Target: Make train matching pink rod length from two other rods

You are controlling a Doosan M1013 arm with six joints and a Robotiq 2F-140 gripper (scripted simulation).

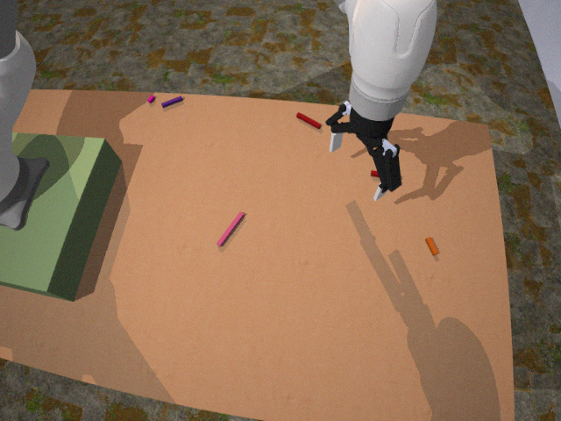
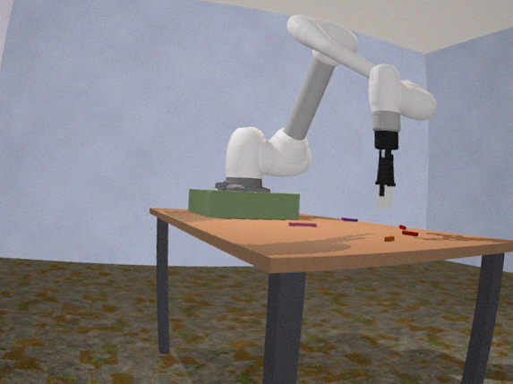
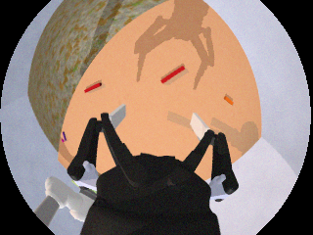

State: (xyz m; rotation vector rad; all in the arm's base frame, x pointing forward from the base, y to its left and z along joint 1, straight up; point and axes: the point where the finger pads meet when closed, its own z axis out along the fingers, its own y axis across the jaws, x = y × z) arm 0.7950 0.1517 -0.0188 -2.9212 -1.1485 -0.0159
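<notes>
The magenta rod is 57 cm behind my hand, 22 cm to the left of it and 8 cm below it. From my hand the other things lie so: purple rod: 50 cm behind, 21 cm to the left, 8 cm below; then orange rod: 19 cm ahead, 13 cm to the right, 8 cm below; then pink rod: 26 cm behind, 14 cm to the right, 8 cm below.
</notes>
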